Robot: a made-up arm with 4 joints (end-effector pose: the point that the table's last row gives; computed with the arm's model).
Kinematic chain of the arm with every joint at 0, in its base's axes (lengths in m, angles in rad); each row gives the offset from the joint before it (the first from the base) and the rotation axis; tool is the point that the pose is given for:
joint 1: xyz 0 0 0.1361 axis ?
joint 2: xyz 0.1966 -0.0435 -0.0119 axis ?
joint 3: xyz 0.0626 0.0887 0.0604 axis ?
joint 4: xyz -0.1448 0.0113 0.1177 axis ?
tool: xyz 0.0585 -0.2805 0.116
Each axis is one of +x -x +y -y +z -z.
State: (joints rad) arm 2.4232 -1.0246 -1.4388 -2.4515
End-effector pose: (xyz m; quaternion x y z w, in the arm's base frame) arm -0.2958 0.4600 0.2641 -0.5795 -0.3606 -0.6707 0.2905
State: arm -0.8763 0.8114 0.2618 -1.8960
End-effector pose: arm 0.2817 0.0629 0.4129 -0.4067 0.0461 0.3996 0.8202
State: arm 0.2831 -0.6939 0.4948 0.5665
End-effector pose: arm 0.3112 0.0178 0.5398 -0.3457 0.2055 -0.0463 0.9144
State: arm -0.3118 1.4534 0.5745 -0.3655
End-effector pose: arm -0.1717 0.0336 0.2411 -0.4114 -0.5307 -0.1689 0.7215
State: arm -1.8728 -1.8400 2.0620 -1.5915
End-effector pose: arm 0.1964 -0.0946 -0.0348 0.4871 0.4472 0.6321 0.4040
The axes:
joint 1: +z
joint 2: -y
joint 3: -x
joint 4: -z

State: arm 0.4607 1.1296 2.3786 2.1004
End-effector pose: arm 0.1271 0.2111 -0.2723 0.0334 0.8082 0.5689 0.1486
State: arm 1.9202 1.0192 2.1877 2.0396
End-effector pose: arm -0.2201 0.0602 -0.2573 0.5140 -0.6224 -0.4565 0.3742
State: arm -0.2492 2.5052 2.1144 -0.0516
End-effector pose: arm 0.1960 0.3450 -0.0157 -0.3393 -0.4206 -0.8384 0.0714
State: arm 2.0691 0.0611 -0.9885 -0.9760
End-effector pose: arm 0.0007 0.4246 0.2427 0.4191 0.2235 0.8796 0.0280
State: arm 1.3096 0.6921 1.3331 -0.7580
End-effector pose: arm -0.1907 0.2025 0.4247 -0.4870 -0.4149 0.5280 0.5584
